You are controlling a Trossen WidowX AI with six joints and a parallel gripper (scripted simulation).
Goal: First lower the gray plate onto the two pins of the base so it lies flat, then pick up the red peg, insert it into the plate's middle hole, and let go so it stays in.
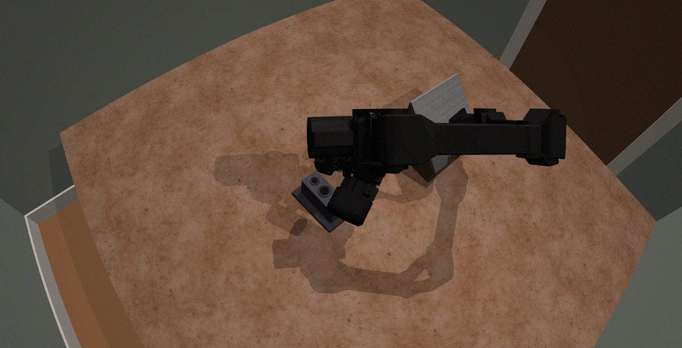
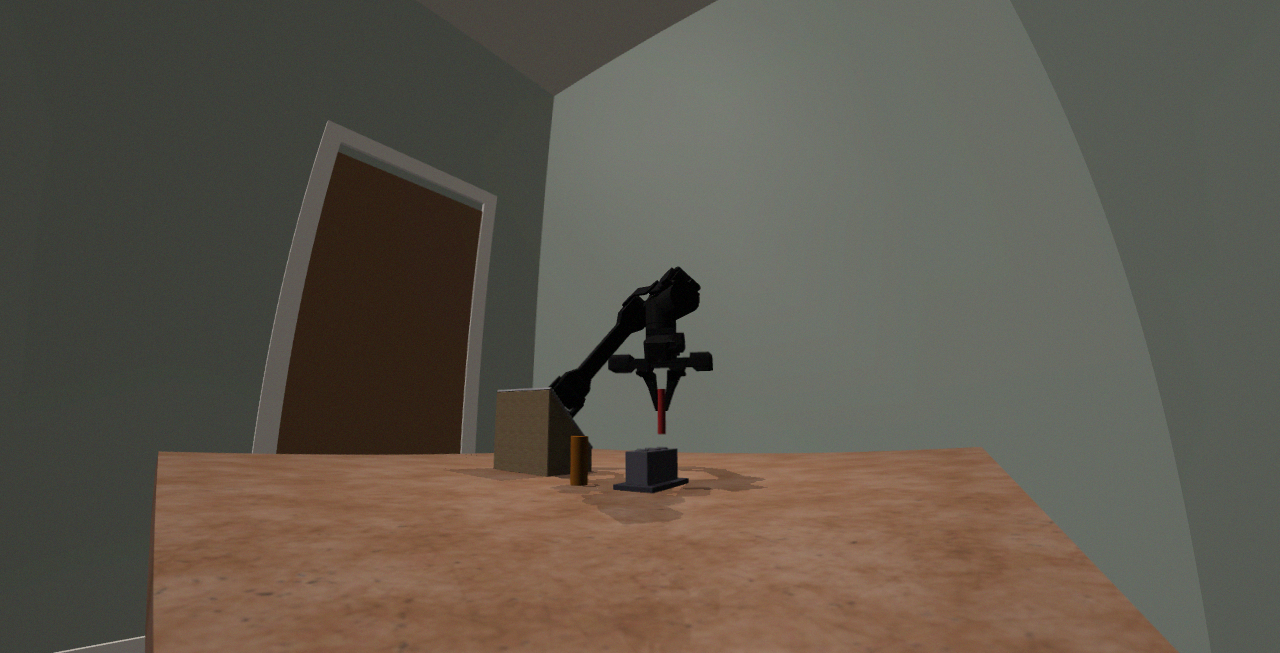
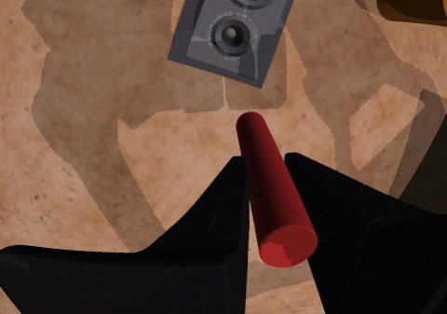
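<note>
The gray plate lies 20 mm ahead of my gripper tip, 70 mm to the right of it and 80 mm below it. The rest, counted from my gripper tip: dark base 20 mm ahead, 70 mm to the right, 110 mm below; then orange cylinder 90 mm behind, 110 mm to the right, 80 mm below; then red peg right at my gripper tip.
</note>
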